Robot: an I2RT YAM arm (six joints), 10 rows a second.
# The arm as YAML. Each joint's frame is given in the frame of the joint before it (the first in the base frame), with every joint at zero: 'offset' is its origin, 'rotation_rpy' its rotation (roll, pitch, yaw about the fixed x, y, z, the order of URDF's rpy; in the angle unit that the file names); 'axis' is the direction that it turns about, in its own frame. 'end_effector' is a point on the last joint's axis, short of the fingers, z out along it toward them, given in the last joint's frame.
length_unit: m
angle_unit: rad
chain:
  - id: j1
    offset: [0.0, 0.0, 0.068]
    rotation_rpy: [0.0, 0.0, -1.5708]
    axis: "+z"
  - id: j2
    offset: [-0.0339, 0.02, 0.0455]
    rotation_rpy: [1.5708, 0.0, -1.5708]
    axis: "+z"
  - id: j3
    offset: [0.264, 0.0, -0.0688]
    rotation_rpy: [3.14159, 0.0, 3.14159]
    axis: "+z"
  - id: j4
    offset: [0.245, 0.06, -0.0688]
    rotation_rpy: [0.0, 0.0, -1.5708]
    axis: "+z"
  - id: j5
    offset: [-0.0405, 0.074, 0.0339]
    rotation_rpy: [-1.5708, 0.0, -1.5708]
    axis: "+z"
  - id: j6
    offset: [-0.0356, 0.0, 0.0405]
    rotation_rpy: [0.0, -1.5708, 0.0]
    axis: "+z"
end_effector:
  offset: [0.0, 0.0, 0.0]
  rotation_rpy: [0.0, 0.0, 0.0]
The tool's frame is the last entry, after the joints.
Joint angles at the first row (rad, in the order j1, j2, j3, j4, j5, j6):
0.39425, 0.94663, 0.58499, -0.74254, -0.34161, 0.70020
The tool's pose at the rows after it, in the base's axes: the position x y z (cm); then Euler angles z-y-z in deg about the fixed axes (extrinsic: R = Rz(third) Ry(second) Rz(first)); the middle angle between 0 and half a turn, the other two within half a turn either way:
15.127 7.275 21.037 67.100 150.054 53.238
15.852 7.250 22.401 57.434 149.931 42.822
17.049 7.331 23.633 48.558 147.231 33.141
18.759 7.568 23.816 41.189 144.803 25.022
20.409 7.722 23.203 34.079 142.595 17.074
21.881 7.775 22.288 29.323 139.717 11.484
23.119 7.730 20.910 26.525 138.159 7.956
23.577 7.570 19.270 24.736 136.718 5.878
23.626 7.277 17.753 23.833 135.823 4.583
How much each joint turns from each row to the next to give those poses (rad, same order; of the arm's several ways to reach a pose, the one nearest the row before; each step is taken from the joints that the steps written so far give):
0.00003, 0.01146, 0.04577, -0.04079, 0.08431, -0.00341
-0.00080, 0.00913, 0.05264, -0.00613, 0.08277, -0.00385
-0.00722, 0.02176, 0.04463, 0.04312, 0.07097, -0.00761
-0.00881, 0.05533, 0.02061, 0.08469, 0.06941, -0.01490
-0.00873, 0.06025, -0.00417, 0.10258, 0.07708, -0.01943
-0.01186, 0.05494, -0.01946, 0.11978, 0.05796, -0.01948
-0.01450, 0.06101, -0.02674, 0.11065, 0.03433, -0.01603
-0.00915, 0.03741, -0.05183, 0.11136, 0.02214, -0.01447
-0.01028, 0.02558, -0.05342, 0.09310, 0.01107, -0.00915

